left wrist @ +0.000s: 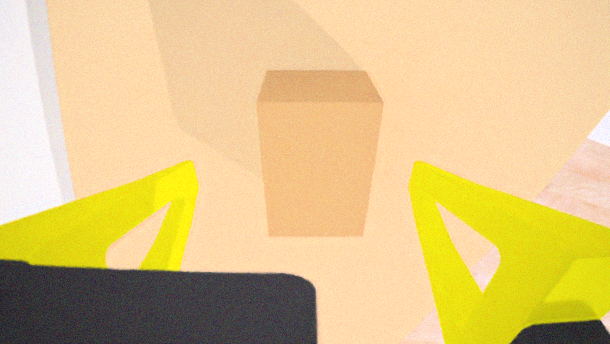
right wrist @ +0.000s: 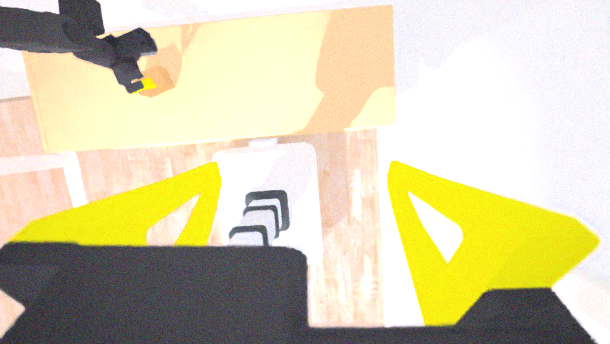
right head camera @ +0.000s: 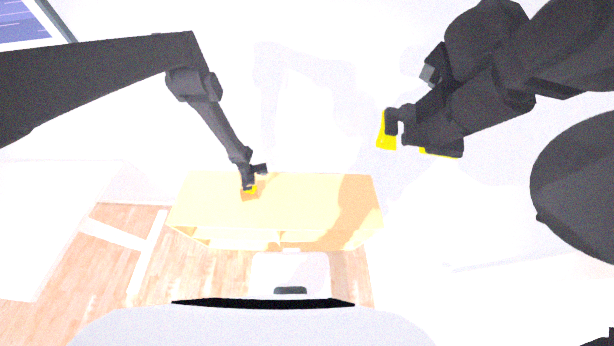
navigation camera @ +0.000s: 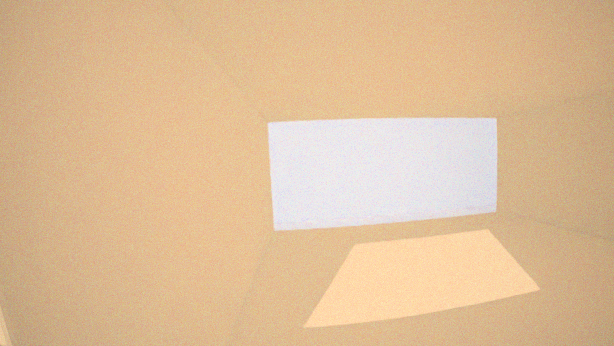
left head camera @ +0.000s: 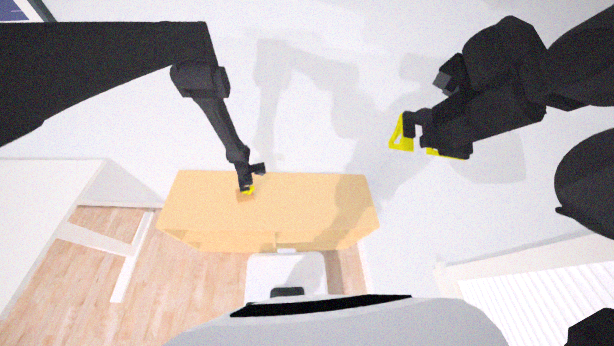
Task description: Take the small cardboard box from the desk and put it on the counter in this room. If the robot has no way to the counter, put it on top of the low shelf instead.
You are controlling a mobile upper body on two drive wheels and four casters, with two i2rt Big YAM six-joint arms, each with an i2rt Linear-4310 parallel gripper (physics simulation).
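Frame: origin at the left arm's base, x ahead, y left, z up, level; centimetres.
Seen in the pictures: left gripper, fingertip midpoint: [left wrist: 303, 173] [right wrist: 148, 71] [right head camera: 251, 186] [left head camera: 247, 186]; right gripper, fingertip midpoint: [right wrist: 304, 170] [right head camera: 399, 146] [left head camera: 408, 148].
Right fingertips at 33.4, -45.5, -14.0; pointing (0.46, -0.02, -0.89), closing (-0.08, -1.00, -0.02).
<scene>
A point is followed by its place in that frame, as x, y, z.
The small cardboard box [left head camera: 245, 197] {53.7, 0.8, -75.9} [right head camera: 249, 196] {53.7, 0.6, -75.6} [left wrist: 317, 165] {56.8, 0.8, -75.0} [right wrist: 164, 80] {56.1, -3.1, -75.2} stands on top of the low tan shelf [left head camera: 310, 200] {54.2, -35.4, -80.0} [right head camera: 300, 200] {54.1, -27.8, -80.0} [left wrist: 475, 100] {47.2, -3.8, -80.0} [right wrist: 240, 75] {56.7, -25.5, -80.0}, toward the left end in the head views. My left gripper [left head camera: 248, 190] {58.0, -0.6, -71.9} [right head camera: 251, 190] {58.0, -0.6, -71.9} [left wrist: 303, 173] {58.0, -0.6, -71.9} [right wrist: 148, 71] {58.0, -0.6, -71.9} is open above the box. In the left wrist view its yellow fingertips stand apart from the box, with tan surface showing on both sides. My right gripper [left head camera: 420, 150] {33.4, -45.5, -14.0} [right head camera: 407, 150] {33.4, -45.5, -14.0} [right wrist: 304, 170] {33.4, -45.5, -14.0} is open and empty, up to the right of the shelf. I cannot make out the counter.
A white table-like surface [left head camera: 40, 210] {39.2, 103.2, -69.0} with white legs stands left of the shelf. My white base [left head camera: 285, 270] {20.5, -21.6, -115.0} [right head camera: 292, 270] {20.0, -23.6, -115.0} is close against the shelf's open front. A framed picture [left head camera: 15, 11] {73.6, 63.4, -0.9} [right head camera: 22, 25] {73.6, 68.9, 1.1} hangs at the upper left. A ribbed white panel [left head camera: 540, 295] {-1.3, -87.5, -30.5} is at the lower right.
</scene>
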